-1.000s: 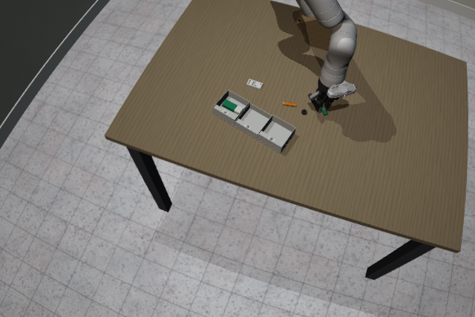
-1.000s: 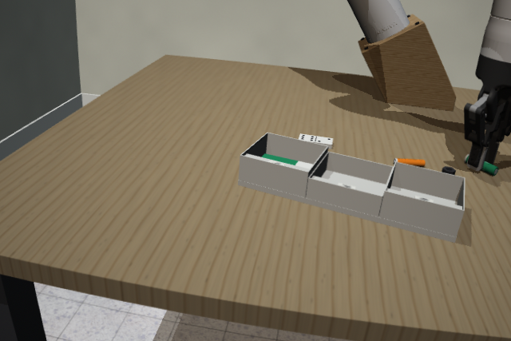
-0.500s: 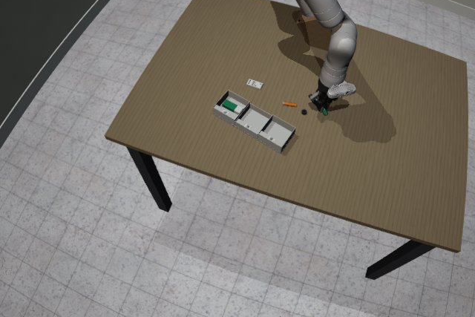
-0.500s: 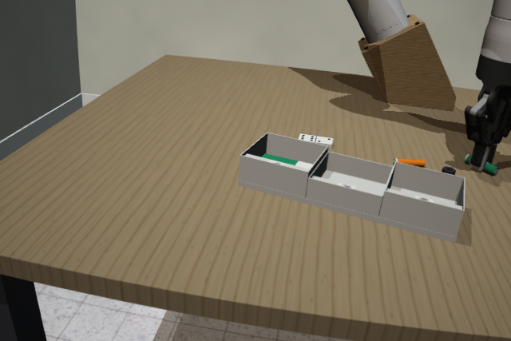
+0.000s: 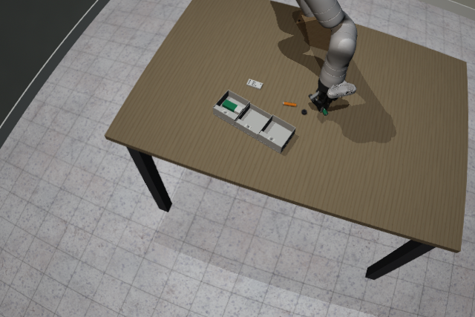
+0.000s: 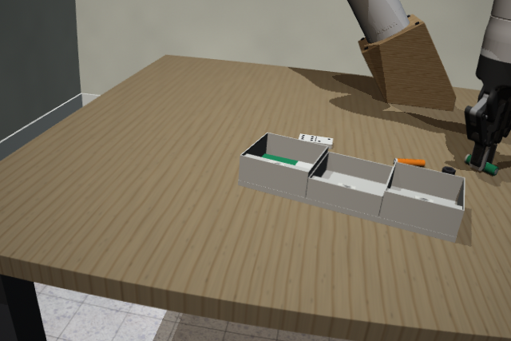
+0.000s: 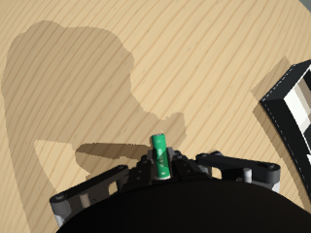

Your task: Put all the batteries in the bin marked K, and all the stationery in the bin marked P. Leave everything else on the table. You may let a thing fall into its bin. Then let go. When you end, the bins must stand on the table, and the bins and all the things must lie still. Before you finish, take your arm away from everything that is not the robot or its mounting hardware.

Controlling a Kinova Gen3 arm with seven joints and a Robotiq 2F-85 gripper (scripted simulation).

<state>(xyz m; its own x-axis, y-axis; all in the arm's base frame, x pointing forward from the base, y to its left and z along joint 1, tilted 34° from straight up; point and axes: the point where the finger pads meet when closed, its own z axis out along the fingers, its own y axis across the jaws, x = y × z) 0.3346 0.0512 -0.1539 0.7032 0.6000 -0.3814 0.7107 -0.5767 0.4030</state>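
Right now my hand is 140 mm short of the three joined grey bins and 190 mm to the left of it. Round my hand: black nut: 40 mm ahead, 50 mm to the right, 20 mm below; green battery: 20 mm below; orange battery: 20 mm ahead, 110 mm to the right, 20 mm below.
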